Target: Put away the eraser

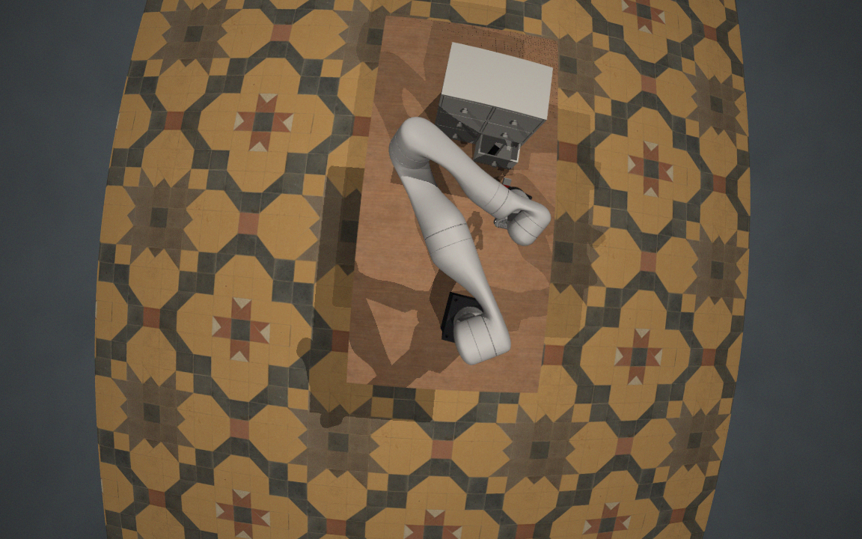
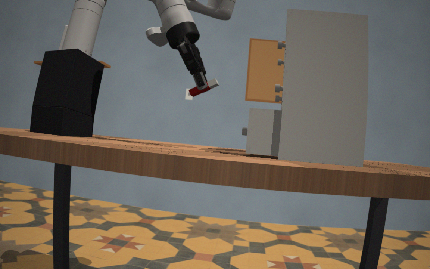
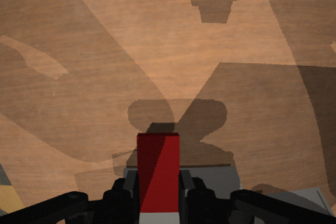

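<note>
Right now the white eraser is 10 mm ahead of my hand and 10 mm below it. From my hand the other things lie so: dark block (180 mm ahead, 140 mm below).
</note>
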